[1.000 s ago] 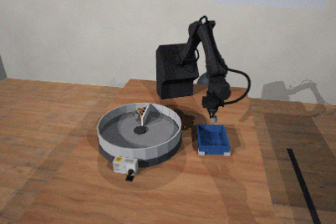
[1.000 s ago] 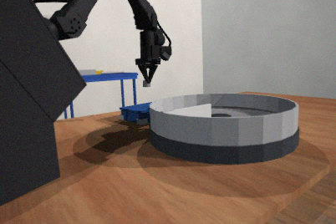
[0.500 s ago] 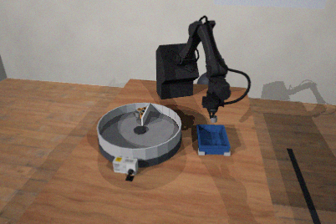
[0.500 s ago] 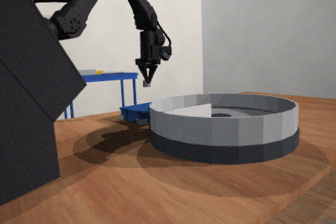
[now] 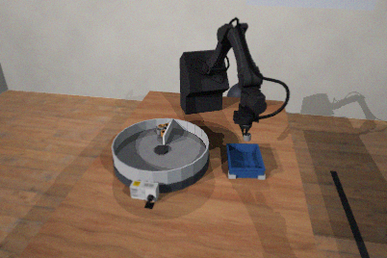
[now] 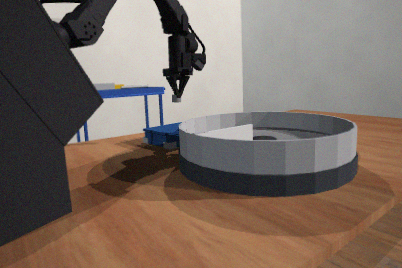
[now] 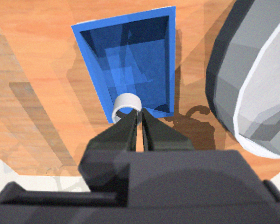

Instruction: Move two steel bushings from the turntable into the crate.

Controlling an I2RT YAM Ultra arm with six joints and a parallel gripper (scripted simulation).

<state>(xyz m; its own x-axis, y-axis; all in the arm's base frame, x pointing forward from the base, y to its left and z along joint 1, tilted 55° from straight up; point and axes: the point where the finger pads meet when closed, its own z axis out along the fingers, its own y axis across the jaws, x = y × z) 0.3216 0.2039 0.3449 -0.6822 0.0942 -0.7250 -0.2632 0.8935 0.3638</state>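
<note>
My gripper is now 1 cm past the blue crate, 1 cm to the right of it and 14 cm above it. From my hand the other things lie so: grey turntable 16 cm ahead, 32 cm to the right, 11 cm below.
</note>
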